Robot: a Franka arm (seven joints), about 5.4 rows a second.
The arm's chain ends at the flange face. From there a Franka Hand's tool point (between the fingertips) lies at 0.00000 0.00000 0.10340 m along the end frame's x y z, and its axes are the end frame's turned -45 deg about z.
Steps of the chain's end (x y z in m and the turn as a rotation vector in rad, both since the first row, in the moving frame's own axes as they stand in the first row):
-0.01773 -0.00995 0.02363 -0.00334 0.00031 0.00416
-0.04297 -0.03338 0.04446 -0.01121 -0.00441 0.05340
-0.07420 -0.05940 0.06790 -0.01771 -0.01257 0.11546
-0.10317 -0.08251 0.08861 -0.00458 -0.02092 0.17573
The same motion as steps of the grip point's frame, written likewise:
-0.00572 -0.01931 0.02363 -0.00258 -0.00214 0.00416
-0.00794 -0.05352 0.04445 -0.00481 -0.01105 0.05340
-0.01270 -0.09422 0.06788 -0.00363 -0.02141 0.11546
-0.01636 -0.13265 0.08859 0.01155 -0.01803 0.17573

